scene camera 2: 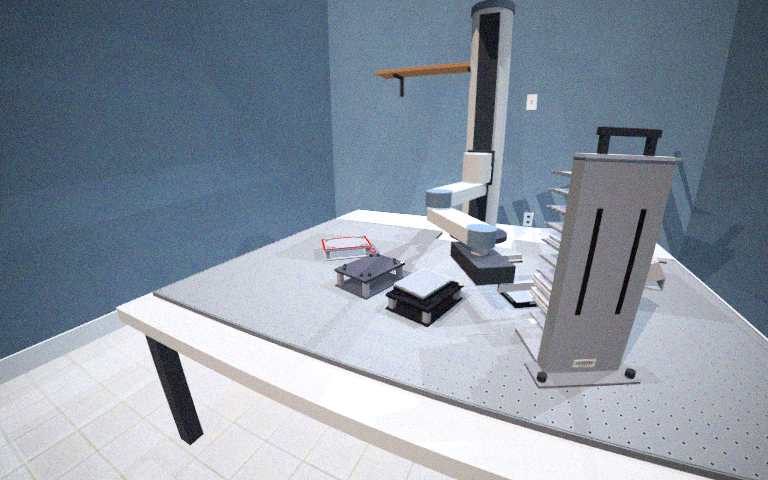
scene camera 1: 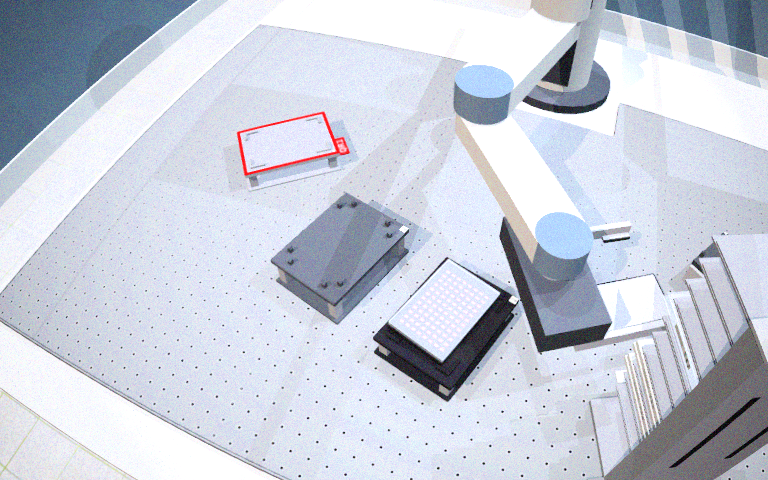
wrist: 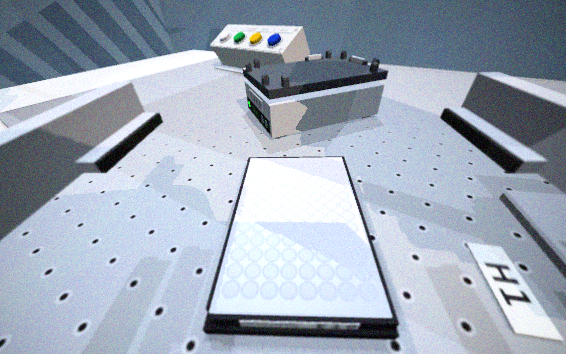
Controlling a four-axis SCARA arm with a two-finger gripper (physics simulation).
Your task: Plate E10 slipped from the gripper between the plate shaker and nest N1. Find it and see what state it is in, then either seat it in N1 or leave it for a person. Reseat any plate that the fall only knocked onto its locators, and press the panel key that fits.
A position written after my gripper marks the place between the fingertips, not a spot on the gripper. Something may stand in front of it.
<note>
My gripper (scene camera 1: pixel 651 273) holds nothing. Also in view: a button box (wrist: pixel 293 47) and an H1 label (wrist: pixel 525 316).
My gripper also shows in scene camera 2 (scene camera 2: pixel 538 269) and in the wrist view (wrist: pixel 296 98).
</note>
